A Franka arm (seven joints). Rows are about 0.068 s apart.
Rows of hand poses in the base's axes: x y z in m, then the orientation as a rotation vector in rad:
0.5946 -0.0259 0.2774 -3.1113 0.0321 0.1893
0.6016 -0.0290 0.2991 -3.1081 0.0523 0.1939
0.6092 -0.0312 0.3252 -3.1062 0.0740 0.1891
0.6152 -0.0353 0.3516 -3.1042 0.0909 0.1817
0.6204 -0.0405 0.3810 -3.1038 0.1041 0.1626
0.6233 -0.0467 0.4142 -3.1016 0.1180 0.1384
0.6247 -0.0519 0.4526 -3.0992 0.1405 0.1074
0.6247 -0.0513 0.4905 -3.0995 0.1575 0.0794
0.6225 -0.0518 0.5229 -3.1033 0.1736 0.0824
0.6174 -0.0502 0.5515 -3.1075 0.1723 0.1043
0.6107 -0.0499 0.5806 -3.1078 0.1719 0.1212
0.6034 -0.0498 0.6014 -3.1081 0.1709 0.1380
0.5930 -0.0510 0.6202 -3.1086 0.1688 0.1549
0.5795 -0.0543 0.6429 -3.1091 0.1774 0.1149
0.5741 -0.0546 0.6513 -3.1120 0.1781 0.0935
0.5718 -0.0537 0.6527 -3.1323 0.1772 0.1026
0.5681 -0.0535 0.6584 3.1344 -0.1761 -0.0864
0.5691 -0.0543 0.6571 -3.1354 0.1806 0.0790
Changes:
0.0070 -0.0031 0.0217 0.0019 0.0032 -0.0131
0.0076 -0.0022 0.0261 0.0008 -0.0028 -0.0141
0.0060 -0.0041 0.0264 0.0012 -0.0046 -0.0111
0.0052 -0.0052 0.0294 0.0002 -0.0121 -0.0087
0.0029 -0.0062 0.0332 0.0019 -0.0154 -0.0094
0.0014 -0.0052 0.0384 0.0013 -0.0197 -0.0150
0.0000 0.0006 0.0379 -0.0015 -0.0178 -0.0112
-0.0022 -0.0005 0.0324 -0.0049 0.0023 -0.0101
-0.0051 0.0016 0.0286 -0.0040 0.0142 0.0013
-0.0067 0.0003 0.0291 -0.0003 0.0109 0.0004
-0.0073 0.0001 0.0208 -0.0003 0.0108 0.0008
-0.0104 -0.0012 0.0188 -0.0005 0.0108 0.0016
-0.0135 -0.0033 0.0227 -0.0009 -0.0256 -0.0058
-0.0054 -0.0003 0.0084 -0.0030 -0.0136 -0.0004
-0.0023 0.0009 0.0014 -0.0201 0.0066 0.0020
-0.0037 0.0002 0.0057 -0.0042 -0.0101 0.0009
0.0010 -0.0008 -0.0013 0.0007 -0.0048 -0.0029

